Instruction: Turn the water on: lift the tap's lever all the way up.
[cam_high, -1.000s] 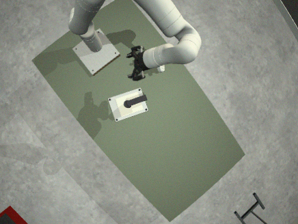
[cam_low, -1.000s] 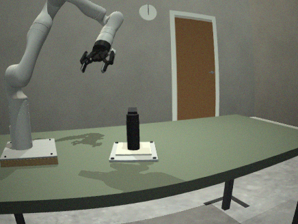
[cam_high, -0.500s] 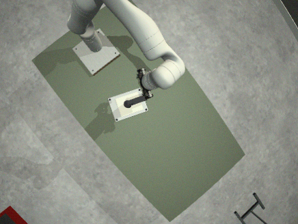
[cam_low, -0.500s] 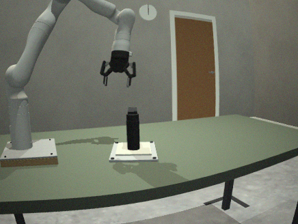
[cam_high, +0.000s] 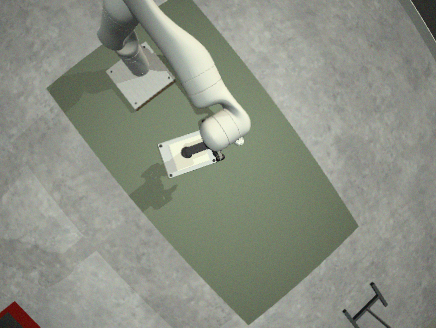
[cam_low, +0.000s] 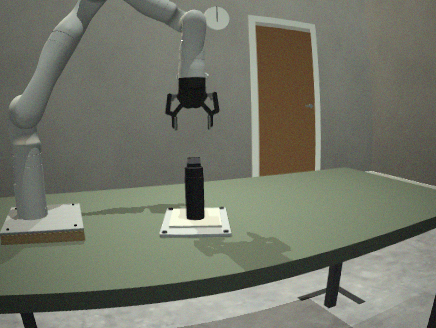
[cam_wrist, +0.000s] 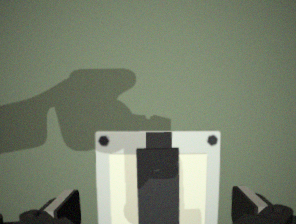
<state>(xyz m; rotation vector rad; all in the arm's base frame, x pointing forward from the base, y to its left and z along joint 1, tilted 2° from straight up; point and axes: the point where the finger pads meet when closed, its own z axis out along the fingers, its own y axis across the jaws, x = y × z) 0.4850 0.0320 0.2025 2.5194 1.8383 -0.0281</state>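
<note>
The lever is 1 cm behind my hand, 4 cm to the right of it and 9 cm below it. The rest, counted from my hand: tap: 2 cm behind, 7 cm to the right, 14 cm below.
</note>
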